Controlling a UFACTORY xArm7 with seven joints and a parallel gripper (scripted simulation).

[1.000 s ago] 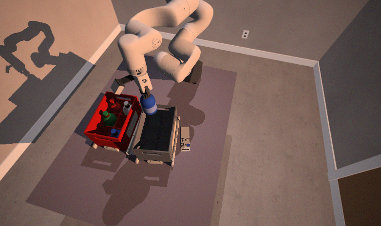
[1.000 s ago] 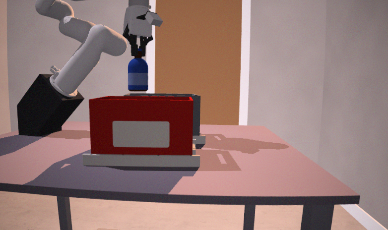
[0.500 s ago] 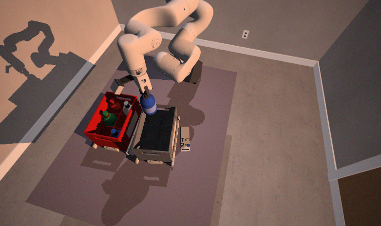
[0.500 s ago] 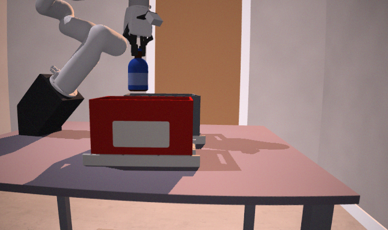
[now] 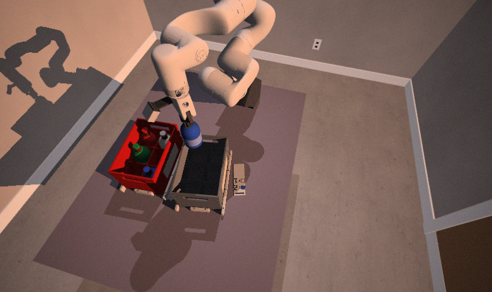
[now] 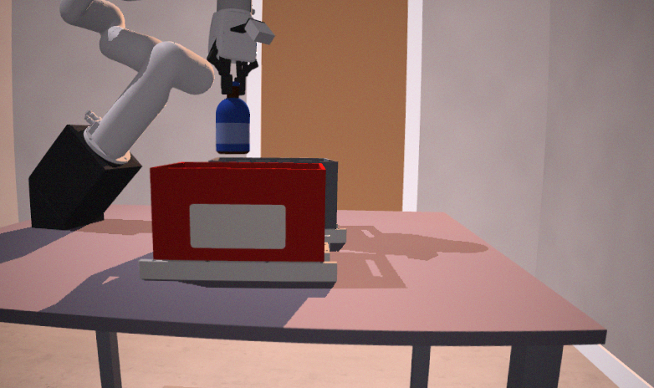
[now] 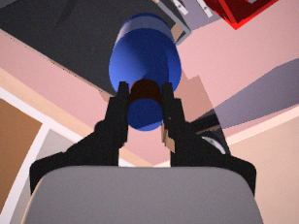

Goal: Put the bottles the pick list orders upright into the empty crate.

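Now: the grey crate 25 cm below my hand, 9 cm ahead of it and 4 cm to the left of it. Round my hand: red bottle (25 cm below, 23 cm to the right, 6 cm behind); white bottle (25 cm below, 15 cm to the right, 5 cm behind); red crate (25 cm below, 20 cm to the right, 3 cm ahead).
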